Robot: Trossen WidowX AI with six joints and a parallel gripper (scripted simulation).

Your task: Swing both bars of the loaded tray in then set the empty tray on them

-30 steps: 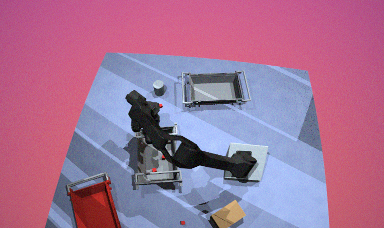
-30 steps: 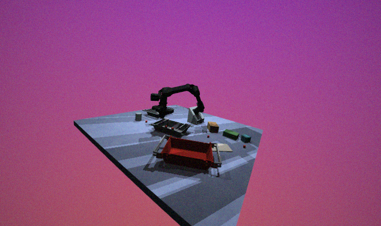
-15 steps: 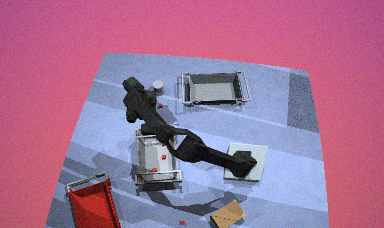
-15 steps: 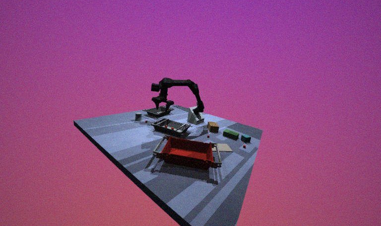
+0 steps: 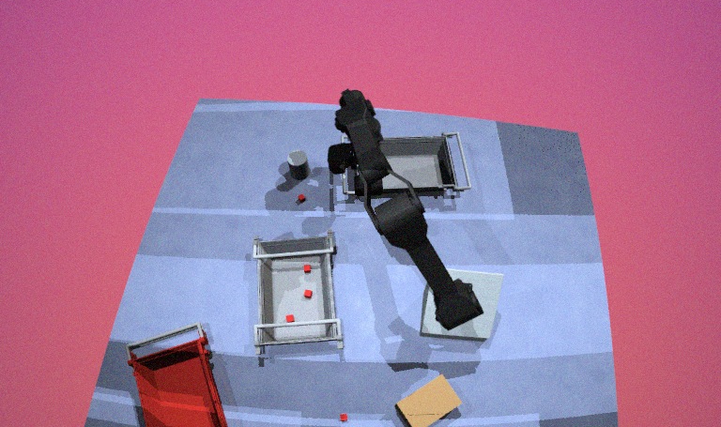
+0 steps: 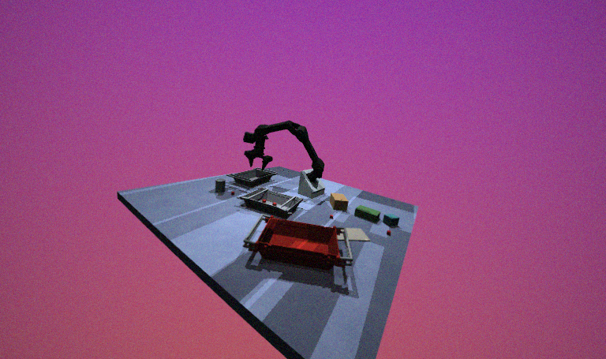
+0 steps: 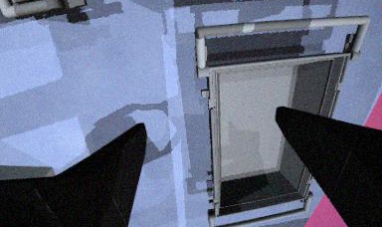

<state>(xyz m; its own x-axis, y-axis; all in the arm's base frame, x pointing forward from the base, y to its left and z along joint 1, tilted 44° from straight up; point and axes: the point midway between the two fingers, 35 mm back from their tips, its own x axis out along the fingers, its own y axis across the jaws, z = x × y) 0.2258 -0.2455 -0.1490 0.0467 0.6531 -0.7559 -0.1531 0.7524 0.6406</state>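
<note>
My gripper tip is now 120 mm to the left of the grey tray, 100 mm past it and 90 mm above it. The rest, counted from my gripper tip: green box 700 mm to the left, 180 mm behind, 120 mm below; then tan box 520 mm to the left, 190 mm behind, 110 mm below; then flat tan sheet 700 mm to the left, 140 mm below, 80 mm ahead.
</note>
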